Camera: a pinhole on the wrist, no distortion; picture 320 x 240 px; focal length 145.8 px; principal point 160.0 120.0 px. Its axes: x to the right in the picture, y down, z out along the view. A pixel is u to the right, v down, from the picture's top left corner.
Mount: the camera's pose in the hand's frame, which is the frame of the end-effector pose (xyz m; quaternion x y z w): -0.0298 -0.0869 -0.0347 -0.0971 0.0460 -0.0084 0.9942
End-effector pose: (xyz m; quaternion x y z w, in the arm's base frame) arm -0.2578 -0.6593 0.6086 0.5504 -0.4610 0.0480 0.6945
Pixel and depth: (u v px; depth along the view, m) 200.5 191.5 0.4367
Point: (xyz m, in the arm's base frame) -0.4984 -0.9131 0.8375
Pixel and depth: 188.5 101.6 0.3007
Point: -0.3401 -0.9218 0.5908
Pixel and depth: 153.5 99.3 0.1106
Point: -0.2705 -0.7421 0.5310
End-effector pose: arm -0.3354 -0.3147 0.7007 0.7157 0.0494 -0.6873 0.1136
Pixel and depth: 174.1 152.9 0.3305
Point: -0.5860 -0.4275 0.6642
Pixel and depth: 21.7 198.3 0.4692
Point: -0.7009 -0.6277 1.1385
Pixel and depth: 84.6 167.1 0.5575
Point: -0.7895 -0.6058 0.9676
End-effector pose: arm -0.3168 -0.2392 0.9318 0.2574 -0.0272 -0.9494 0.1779
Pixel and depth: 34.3 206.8 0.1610
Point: -0.2389 -0.2292 1.1116
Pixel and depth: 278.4 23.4 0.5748
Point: -1.1029 -0.0938 1.1312
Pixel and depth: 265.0 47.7 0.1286
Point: -0.4647 -0.1501 0.9604
